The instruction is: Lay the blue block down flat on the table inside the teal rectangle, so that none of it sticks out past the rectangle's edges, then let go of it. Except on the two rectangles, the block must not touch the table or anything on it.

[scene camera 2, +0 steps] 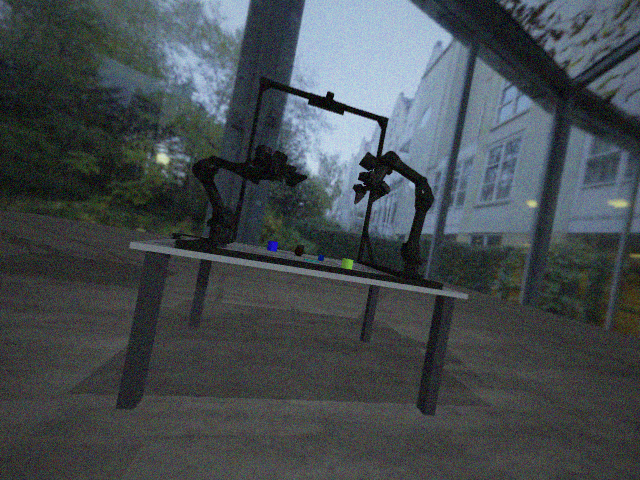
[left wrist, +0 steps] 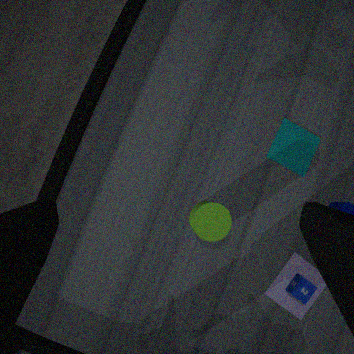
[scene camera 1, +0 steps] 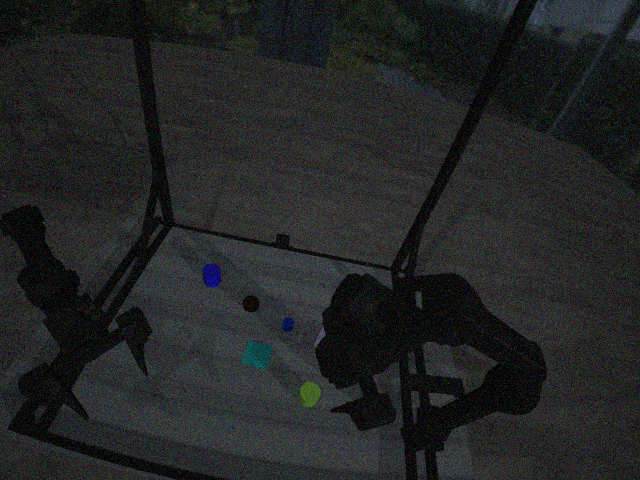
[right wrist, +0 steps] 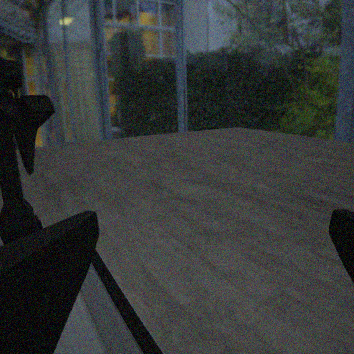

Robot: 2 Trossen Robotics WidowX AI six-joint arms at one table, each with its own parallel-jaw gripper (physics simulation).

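Where they show: left gripper, fingertip midpoint: (scene camera 2: 361, 203) (left wrist: 181, 212) (scene camera 1: 325, 383); right gripper, fingertip midpoint: (scene camera 2: 302, 173) (scene camera 1: 117, 395) (right wrist: 214, 222); left arm's base, origin of the base link: (scene camera 2: 409, 276) (scene camera 1: 417, 436); right arm's base, origin of the base link: (scene camera 2: 216, 241).
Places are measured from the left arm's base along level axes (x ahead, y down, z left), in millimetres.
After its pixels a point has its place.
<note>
The blue block (left wrist: 301, 288) @[y 0, x 161, z -304 mm] sits on the pale lilac rectangle (left wrist: 280, 291) @[y 18, x 149, z -280 mm] at the lower right of the left wrist view; in scene camera 1 my left arm hides it, and a sliver of the pale rectangle (scene camera 1: 320, 337) @[y 18, x 188, z -321 mm] shows. The teal rectangle (scene camera 1: 256, 354) @[y 18, x 377, z -285 mm] (left wrist: 294, 147) @[y 18, x 375, z -285 mm] lies on the table with no object on it. My left gripper (left wrist: 181, 212) @[y -281, x 285, z -90 mm] is open and empty, high above the table; the block lies near its right finger in the left wrist view. My right gripper (scene camera 1: 116, 396) @[y -324, x 591, z -83 mm] (right wrist: 214, 222) @[y -324, x 591, z -83 mm] is open and empty, raised at the left of scene camera 1.
A yellow-green cylinder (scene camera 1: 310, 394) @[y -25, x 257, z -147 mm] (scene camera 2: 347, 264) @[y -2, x 270, z -131 mm] (left wrist: 210, 221) @[y -25, x 256, z -151 mm] stands between the teal rectangle and my left gripper. A small blue round object (scene camera 1: 287, 324) @[y -12, x 285, z -356 mm] (scene camera 2: 321, 257) @[y 1, x 287, z -349 mm], a dark brown one (scene camera 1: 250, 303) @[y -27, x 386, z -423 mm] (scene camera 2: 299, 250) @[y -15, x 392, z -414 mm] and a larger blue cylinder (scene camera 1: 211, 275) @[y -35, x 501, z -524 mm] (scene camera 2: 272, 246) @[y -7, x 511, z -520 mm] stand farther back. Black frame bars edge the table.
</note>
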